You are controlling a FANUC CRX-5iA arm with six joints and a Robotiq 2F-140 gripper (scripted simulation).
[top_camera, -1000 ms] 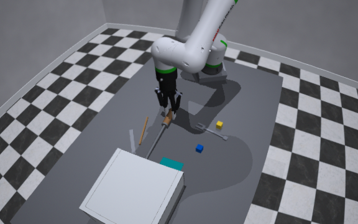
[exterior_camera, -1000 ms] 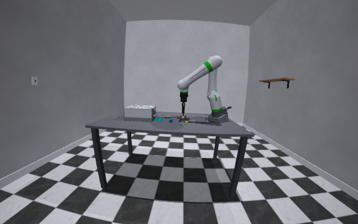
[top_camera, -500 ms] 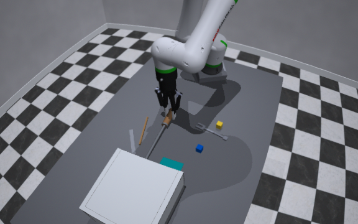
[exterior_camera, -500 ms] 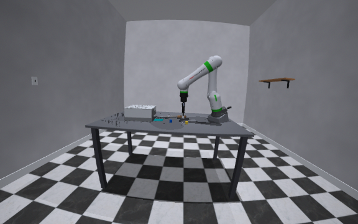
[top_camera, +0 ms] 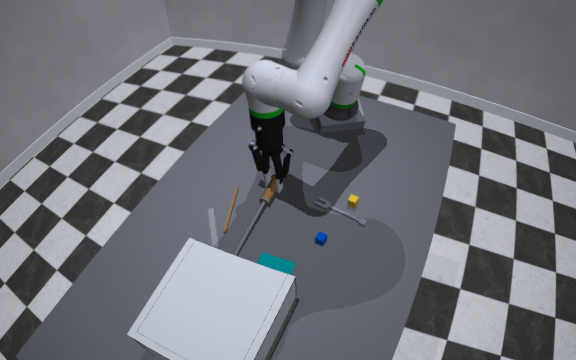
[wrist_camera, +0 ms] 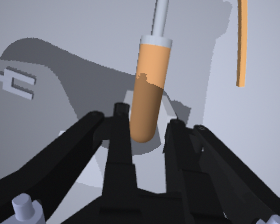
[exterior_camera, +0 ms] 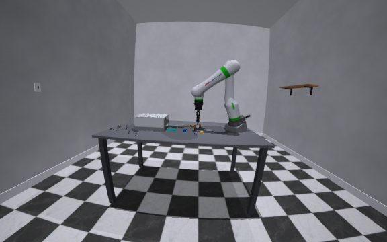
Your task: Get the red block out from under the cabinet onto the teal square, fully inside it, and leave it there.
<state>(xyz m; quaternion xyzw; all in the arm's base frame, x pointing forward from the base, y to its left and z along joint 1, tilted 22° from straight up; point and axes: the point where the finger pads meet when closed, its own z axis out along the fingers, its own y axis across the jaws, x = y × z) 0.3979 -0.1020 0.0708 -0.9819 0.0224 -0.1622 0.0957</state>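
Right now my hand is 280 mm short of the teal square, 110 mm to the right of it and 40 mm above it. The rest, counted from my hand: thin wooden stick (120 mm ahead, 90 mm to the right, 30 mm below); then hook tool (140 mm ahead, 30 mm to the left, 20 mm below); then grey fork-ended tool (220 mm to the left, 30 mm below, 20 mm ahead).
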